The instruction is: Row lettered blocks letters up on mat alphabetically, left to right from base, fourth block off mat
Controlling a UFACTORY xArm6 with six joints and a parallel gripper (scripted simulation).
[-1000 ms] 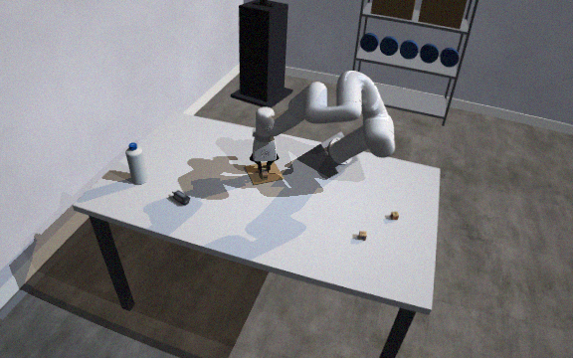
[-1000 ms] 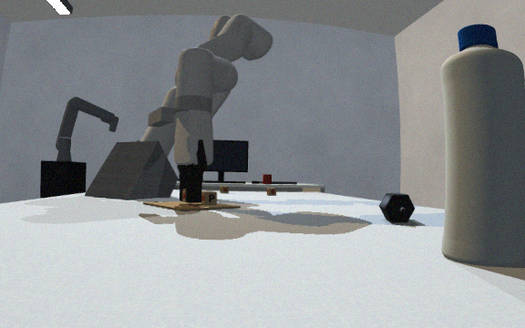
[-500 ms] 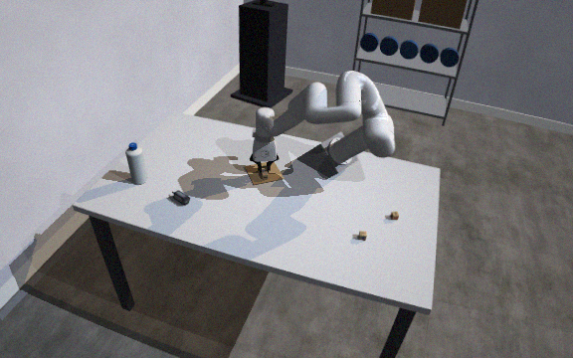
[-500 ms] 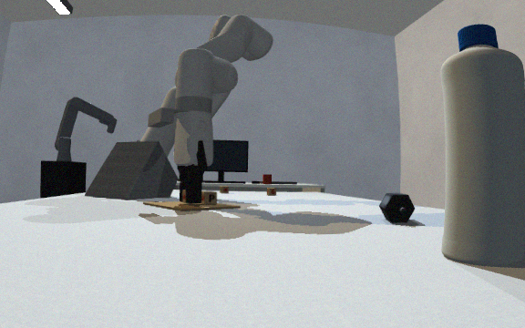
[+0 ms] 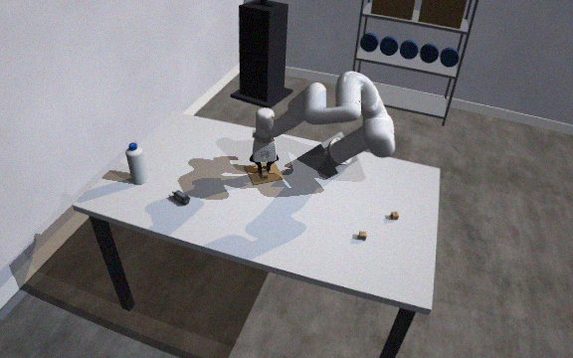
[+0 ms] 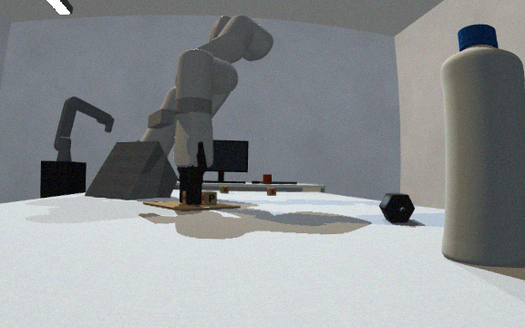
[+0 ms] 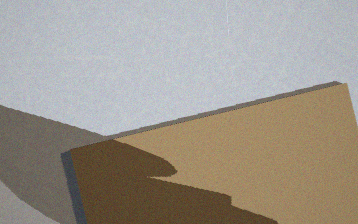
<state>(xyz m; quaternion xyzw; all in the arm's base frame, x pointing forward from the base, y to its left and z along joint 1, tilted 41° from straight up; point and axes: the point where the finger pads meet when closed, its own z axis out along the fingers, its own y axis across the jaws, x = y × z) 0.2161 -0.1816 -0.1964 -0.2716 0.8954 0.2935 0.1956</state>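
The tan mat lies 20 mm below my hand. From my hand the other things lie so: white bottle 430 mm to the right, 340 mm ahead, 60 mm above; then black hexagonal object 350 mm ahead, 190 mm to the right, 10 mm below.
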